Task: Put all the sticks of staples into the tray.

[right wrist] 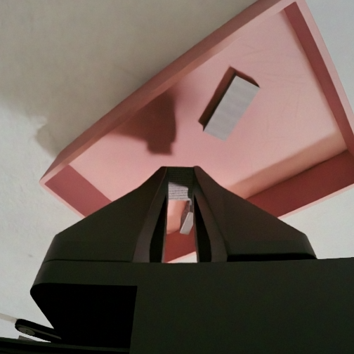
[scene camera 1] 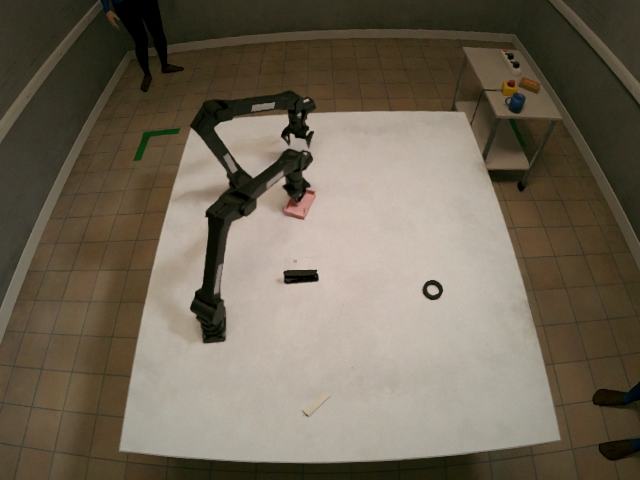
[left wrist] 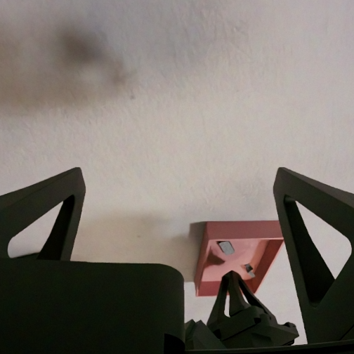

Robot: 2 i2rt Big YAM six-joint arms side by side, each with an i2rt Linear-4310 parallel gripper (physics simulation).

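Frame: origin at the left arm's base, x ahead, y left, z up, level; metres.
Where they show: left gripper, between the fingertips: (scene camera 1: 299,146); right gripper, between the fingertips: (scene camera 1: 297,201); right arm's base, origin of its link: (scene camera 1: 214,327).
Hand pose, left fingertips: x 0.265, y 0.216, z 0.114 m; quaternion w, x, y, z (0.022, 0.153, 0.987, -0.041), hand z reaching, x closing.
Observation:
Each offset is from my left fingertips to the centre of the thing. "*": to the spot under its first point.
The pink tray {dx +0.006, dy -0.256, dz -0.100 m} (scene camera 1: 296,215) (left wrist: 242,230) (right wrist: 165,85) lies under my right gripper. One grey stick of staples (left wrist: 226,247) (right wrist: 232,107) lies on its floor. A second stick (left wrist: 249,270) (right wrist: 187,222) is in the tray near a wall, partly hidden by the right fingers in the right wrist view. My right gripper (scene camera 1: 298,199) (left wrist: 229,274) (right wrist: 179,176) is above the tray, shut on another grey stick that shows between its fingertips. My left gripper (scene camera 1: 297,140) (left wrist: 179,177) is wide open and empty, above the table, higher in the scene view than the tray.
A black stapler {dx +0.021, dy -0.624, dz -0.073 m} (scene camera 1: 300,276) lies below the tray in the scene view, with a tiny unclear mark {* dx -0.005, dy -0.545, dz -0.114 m} (scene camera 1: 295,261) above it. A black ring {dx +0.530, dy -0.690, dz -0.107 m} (scene camera 1: 432,289) lies at the right and a cream strip {dx +0.080, dy -1.110, dz -0.109 m} (scene camera 1: 316,404) near the bottom edge. The two arms are close together.

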